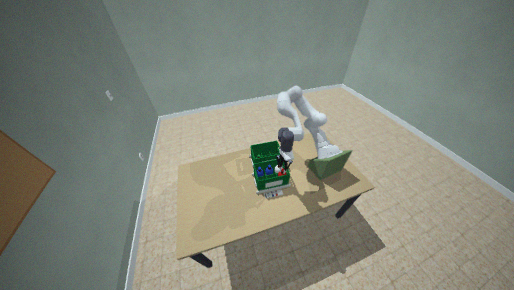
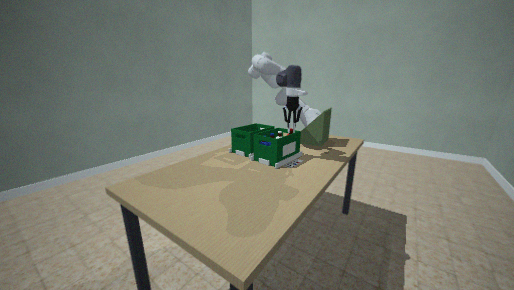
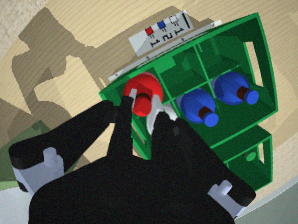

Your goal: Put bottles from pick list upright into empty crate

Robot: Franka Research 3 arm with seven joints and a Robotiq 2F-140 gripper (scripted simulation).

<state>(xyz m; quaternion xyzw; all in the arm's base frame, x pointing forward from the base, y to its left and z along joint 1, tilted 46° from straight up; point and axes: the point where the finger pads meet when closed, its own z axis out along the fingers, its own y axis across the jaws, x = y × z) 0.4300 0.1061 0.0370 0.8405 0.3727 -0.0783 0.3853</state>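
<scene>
Right now my hand is 8 cm above the red-labelled bottle. From my hand the other things lie so: blue-capped bottle 11 cm below, 9 cm to the right, 8 cm ahead; then pick list 20 cm below, 10 cm ahead, 8 cm to the left; then white-capped bottle 11 cm below, 9 cm to the right.
</scene>
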